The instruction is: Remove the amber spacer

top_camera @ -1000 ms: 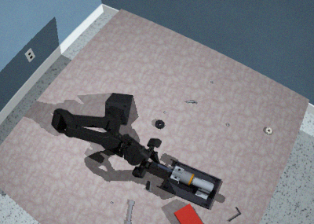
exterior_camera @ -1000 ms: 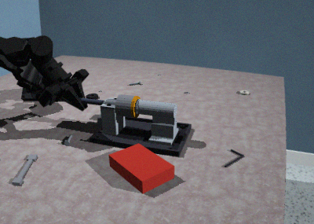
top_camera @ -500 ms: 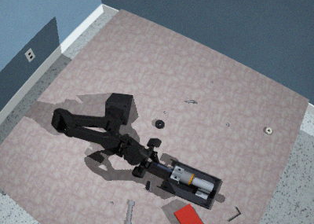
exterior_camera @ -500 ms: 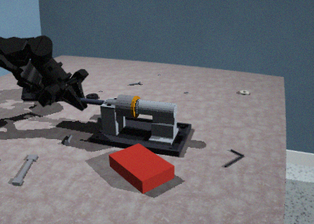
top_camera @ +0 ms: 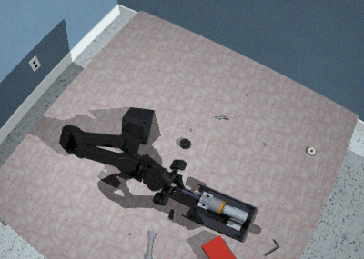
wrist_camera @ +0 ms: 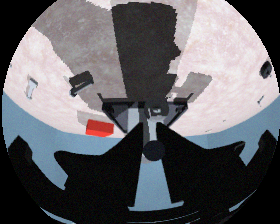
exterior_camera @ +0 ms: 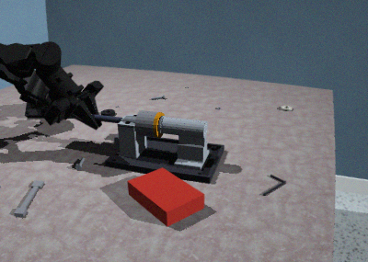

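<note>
My hand is 9 cm short of the dark shaft and 1 cm to the left of it. Also, from my hand: black disc (22 cm to the left, 8 cm below, 4 cm behind); grey spacer (16 cm ahead, 2 cm to the right); amber spacer (18 cm ahead, 3 cm to the right).
</note>
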